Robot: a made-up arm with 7 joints.
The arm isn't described. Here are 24 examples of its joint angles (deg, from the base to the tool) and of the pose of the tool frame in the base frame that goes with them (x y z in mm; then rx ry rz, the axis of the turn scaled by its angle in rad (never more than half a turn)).
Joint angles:
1: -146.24 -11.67 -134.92 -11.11 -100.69 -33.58 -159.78
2: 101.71 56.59 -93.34 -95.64 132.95 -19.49 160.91
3: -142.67 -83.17 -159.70 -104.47 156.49 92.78 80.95
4: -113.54 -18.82 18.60 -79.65 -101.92 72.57 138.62
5: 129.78 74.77 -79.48 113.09 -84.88 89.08 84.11
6: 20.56 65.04 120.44 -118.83 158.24 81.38 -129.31
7: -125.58 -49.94 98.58 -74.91 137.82 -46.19 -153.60
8: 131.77 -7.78 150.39 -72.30 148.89 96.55 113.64
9: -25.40 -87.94 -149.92 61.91 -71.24 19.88 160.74
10: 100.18 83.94 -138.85 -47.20 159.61 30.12 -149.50
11: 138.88 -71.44 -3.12 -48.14 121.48 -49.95 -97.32
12: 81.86 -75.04 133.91 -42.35 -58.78 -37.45 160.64
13: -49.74 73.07 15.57 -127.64 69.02 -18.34 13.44
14: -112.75 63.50 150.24 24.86 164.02 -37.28 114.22
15: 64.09 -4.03 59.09 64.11 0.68 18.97 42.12
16: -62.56 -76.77 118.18 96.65 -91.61 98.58 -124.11
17: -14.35 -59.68 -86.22 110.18 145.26 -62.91 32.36
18: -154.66 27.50 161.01 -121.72 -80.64 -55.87 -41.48
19: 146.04 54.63 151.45 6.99 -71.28 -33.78 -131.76
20: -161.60 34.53 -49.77 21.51 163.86 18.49 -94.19
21: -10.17 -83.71 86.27 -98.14 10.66 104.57 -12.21
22: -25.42 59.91 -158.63 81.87 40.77 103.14 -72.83
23: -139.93 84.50 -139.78 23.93 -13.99 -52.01 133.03
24: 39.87 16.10 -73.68 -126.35 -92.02 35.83 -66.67
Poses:
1: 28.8 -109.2 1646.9 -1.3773 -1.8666 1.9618
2: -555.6 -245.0 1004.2 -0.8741 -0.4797 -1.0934
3: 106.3 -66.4 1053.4 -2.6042 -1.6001 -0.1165
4: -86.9 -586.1 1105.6 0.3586 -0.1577 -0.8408
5: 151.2 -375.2 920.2 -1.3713 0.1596 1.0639
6: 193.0 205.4 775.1 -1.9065 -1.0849 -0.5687
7: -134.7 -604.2 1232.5 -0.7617 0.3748 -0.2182
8: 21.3 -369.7 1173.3 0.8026 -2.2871 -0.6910
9: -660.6 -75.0 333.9 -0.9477 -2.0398 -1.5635
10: -345.4 -712.1 533.4 1.1612 -0.4339 -0.5360
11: 642.0 471.1 715.1 0.3801 -0.0806 1.9451
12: 203.5 671.7 1095.3 -1.9131 1.6591 0.3138
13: -130.3 0.0 1189.3 0.0260 0.2424 -0.9317
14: -102.1 594.8 1353.6 -1.6323 0.9113 0.2907
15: -341.4 -379.1 1290.5 1.3612 2.6771 -0.5906
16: 132.3 -502.1 798.8 -0.8051 1.7448 -1.4468
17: -277.2 367.8 782.6 0.1836 1.8788 2.3014
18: -461.1 -91.3 731.2 1.0959 2.0022 0.2376
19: -551.2 -453.9 1363.1 0.2146 1.7300 -0.7940
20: -620.6 69.4 1429.5 -2.0234 -1.1893 1.4188
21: -568.9 184.5 737.5 0.5343 0.1130 -0.9346
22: -10.9 225.1 1166.2 1.4077 -0.3870 -1.0603
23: -755.5 400.9 921.0 2.2719 0.0023 -1.0413
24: -355.9 -139.0 946.1 -2.6659 -1.5411 -0.1908
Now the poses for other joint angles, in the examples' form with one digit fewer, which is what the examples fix.
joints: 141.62 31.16 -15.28 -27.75 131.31 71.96 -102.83
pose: -287 -10 1483 0.887 -0.032 -2.610
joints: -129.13 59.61 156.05 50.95 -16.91 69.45 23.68
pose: -37 244 1365 -1.298 2.349 -0.497
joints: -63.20 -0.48 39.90 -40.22 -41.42 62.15 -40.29
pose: -211 3 1555 -2.000 -0.042 1.106
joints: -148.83 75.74 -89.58 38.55 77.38 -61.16 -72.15
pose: -805 51 1064 0.023 1.343 -1.695
